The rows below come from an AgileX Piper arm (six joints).
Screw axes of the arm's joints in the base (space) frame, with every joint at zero. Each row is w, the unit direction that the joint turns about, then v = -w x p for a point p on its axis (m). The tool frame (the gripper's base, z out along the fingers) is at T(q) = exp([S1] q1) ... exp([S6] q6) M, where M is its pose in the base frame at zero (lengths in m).
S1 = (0, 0, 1, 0, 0, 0)
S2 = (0, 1, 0, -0.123, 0, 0)
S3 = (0, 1, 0, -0.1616, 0, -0.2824)
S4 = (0.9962, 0, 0.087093, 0, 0.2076, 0)
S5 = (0, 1, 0, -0.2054, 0, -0.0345)
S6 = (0.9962, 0, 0.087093, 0, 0.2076, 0)
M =
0.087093 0 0.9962 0.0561
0 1 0 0
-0.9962 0 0.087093 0.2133
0 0 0 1
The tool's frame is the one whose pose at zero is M.
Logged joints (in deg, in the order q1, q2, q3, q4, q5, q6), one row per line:
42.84, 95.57, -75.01, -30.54, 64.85, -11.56
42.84, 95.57, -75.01, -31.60, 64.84, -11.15
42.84, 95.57, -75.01, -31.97, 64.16, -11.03
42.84, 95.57, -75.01, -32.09, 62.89, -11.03
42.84, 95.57, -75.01, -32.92, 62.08, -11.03
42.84, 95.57, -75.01, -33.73, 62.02, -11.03
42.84, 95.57, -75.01, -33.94, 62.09, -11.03
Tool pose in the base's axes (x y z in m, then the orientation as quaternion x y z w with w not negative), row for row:
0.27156, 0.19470, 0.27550, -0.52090, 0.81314, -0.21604, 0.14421
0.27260, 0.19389, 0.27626, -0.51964, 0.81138, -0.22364, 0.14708
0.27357, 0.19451, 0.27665, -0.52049, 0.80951, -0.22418, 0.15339
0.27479, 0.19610, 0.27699, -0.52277, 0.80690, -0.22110, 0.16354
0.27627, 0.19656, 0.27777, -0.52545, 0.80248, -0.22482, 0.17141
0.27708, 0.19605, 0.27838, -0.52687, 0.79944, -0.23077, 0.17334
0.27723, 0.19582, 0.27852, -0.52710, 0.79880, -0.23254, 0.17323
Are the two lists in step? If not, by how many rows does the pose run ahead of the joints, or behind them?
They are in step.
